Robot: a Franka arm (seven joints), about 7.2 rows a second.
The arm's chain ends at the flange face. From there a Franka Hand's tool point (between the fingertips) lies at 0.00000 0.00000 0.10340 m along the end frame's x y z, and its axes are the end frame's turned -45 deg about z.
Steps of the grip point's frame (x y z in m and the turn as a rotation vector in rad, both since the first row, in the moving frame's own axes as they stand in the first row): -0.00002, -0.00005, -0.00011, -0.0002, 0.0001, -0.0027; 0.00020, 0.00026, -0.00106, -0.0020, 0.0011, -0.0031; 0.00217, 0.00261, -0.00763, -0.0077, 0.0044, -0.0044; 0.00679, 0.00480, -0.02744, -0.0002, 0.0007, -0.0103; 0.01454, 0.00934, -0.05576, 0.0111, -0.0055, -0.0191; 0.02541, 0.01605, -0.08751, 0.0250, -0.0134, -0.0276; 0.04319, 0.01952, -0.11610, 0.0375, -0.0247, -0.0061; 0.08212, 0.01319, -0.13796, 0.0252, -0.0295, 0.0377; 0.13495, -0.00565, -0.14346, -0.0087, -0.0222, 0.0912; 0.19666, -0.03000, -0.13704, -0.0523, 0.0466, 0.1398
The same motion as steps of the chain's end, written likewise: -0.00007, -0.00003, -0.00011, -0.0001, 0.0002, -0.0027; 0.00010, -0.00002, -0.00106, -0.0006, 0.0022, -0.0031; 0.00249, 0.00007, -0.00763, -0.0023, 0.0086, -0.0044; 0.00813, -0.00137, -0.02744, 0.0004, 0.0006, -0.0103; 0.01810, -0.00328, -0.05575, 0.0040, -0.0117, -0.0191; 0.03214, -0.00581, -0.08747, 0.0082, -0.0272, -0.0276; 0.04889, -0.01582, -0.11600, 0.0091, -0.0440, -0.0061; 0.07140, -0.04898, -0.13788, -0.0030, -0.0387, 0.0377; 0.09252, -0.10163, -0.14343, -0.0218, -0.0095, 0.0912; 0.11067, -0.16119, -0.13679, -0.0040, 0.0699, 0.1398
